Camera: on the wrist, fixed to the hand. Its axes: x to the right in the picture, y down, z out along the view.
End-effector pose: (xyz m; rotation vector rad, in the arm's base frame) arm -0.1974 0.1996 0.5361 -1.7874 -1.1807 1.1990
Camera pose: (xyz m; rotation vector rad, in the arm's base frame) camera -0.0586 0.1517 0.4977 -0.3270 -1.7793 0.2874
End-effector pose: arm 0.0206 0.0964 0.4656 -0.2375 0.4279 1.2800
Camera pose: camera -0.0927 0.0669 0.3690 -0.3201 0.2071 -0.2805
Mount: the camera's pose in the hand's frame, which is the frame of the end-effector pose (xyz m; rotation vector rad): -0.0089 0.0943 -0.1186 0.1598 -0.0082 -1.5594
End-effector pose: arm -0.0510 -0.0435 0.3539 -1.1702 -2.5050 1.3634
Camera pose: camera 0.0565 0.0636 0.3587 0.7891 -2.0925 0.9101
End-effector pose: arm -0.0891 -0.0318 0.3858 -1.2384 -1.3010 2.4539
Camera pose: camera 0.0248 -0.0182 0.2864 0.0426 -1.2151 1.3006
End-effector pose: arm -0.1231 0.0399 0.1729 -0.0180 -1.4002 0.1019
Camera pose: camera -0.0136 0.1387 0.1371 1.1763 -1.0821 -1.0710
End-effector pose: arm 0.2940 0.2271 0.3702 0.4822 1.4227 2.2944
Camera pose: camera 0.2301 0.0937 0.4043 -0.4839 1.1989 0.8986
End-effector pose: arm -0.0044 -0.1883 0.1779 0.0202 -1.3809 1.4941
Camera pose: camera 0.0075 -0.0868 0.0657 0.9657 -0.7698 0.2455
